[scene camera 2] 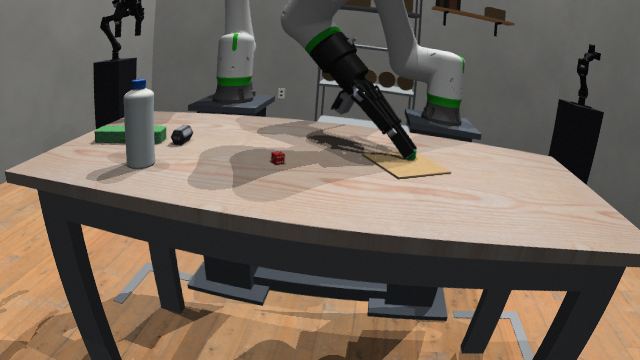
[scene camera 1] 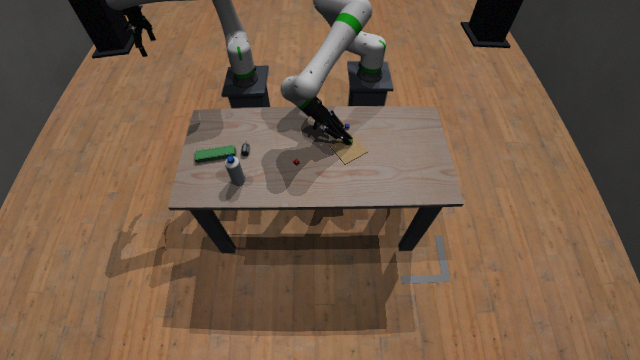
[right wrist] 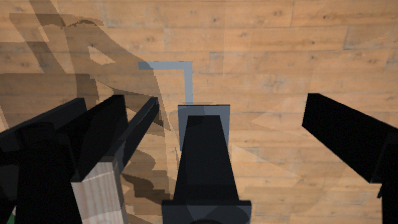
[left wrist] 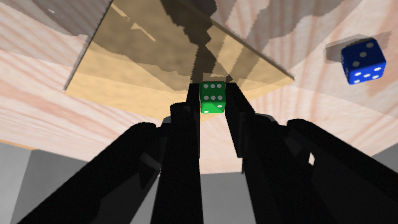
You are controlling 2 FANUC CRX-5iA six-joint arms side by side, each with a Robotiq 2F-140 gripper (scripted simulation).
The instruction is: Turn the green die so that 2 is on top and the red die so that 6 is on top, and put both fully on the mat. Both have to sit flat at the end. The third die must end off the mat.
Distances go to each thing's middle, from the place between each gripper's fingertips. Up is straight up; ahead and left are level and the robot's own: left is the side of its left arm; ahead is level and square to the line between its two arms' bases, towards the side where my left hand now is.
Labels:
Now: left hand 10 mm short of the green die [left wrist: 212, 94], 20 mm to the right of it and 20 mm above it. The rest, counted from my left hand: blue die [left wrist: 361, 62]: 100 mm behind, 20 mm to the left, 30 mm below; bottle [scene camera 2: 139, 102]: 190 mm ahead, 510 mm to the right, 40 mm above; tan mat [scene camera 2: 392, 162]: 40 mm ahead, 10 mm to the left, 40 mm below.
I see my right gripper 72 cm short of the bottle, 52 cm to the right of it and 19 cm above it. The rest, counted from my right hand: blue die 43 cm ahead, 106 cm to the left, 26 cm below; green die 54 cm ahead, 106 cm to the left, 26 cm below; tan mat 57 cm ahead, 105 cm to the left, 27 cm below.

